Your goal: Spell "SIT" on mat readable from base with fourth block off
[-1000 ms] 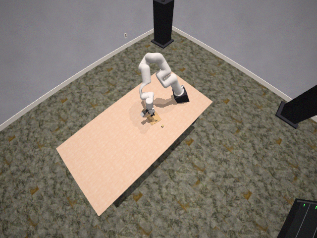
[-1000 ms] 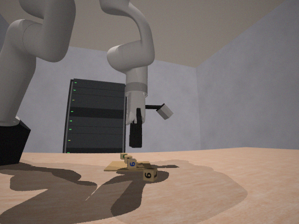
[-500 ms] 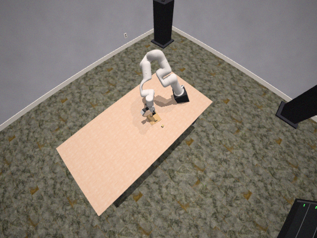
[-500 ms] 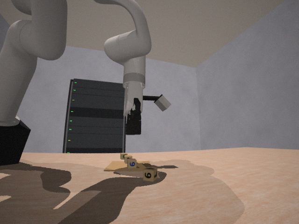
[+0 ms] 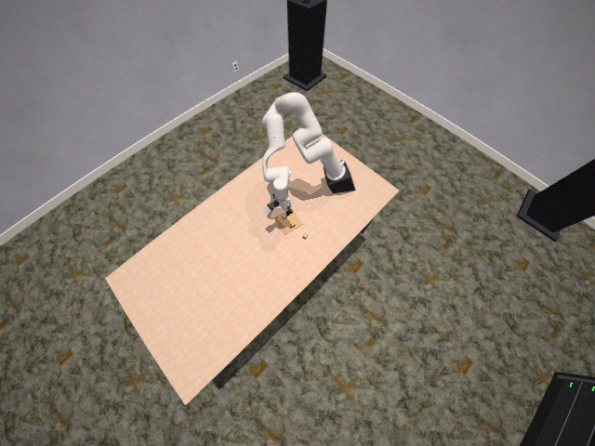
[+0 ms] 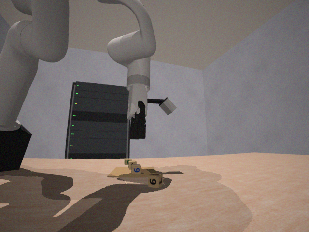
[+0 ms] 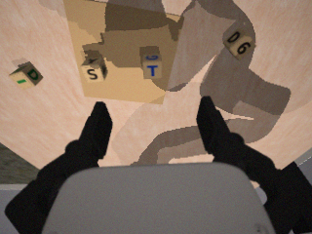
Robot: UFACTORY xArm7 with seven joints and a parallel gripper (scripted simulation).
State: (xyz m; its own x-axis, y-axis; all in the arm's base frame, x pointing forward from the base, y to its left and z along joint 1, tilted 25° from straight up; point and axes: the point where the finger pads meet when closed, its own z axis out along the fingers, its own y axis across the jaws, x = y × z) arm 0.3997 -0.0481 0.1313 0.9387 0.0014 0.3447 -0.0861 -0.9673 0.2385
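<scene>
The wooden block is 19 cm to the left of my hand, 10 cm below it and 1 cm ahead of it. Round my hand: tan mat (11 cm below, 4 cm to the left).
</scene>
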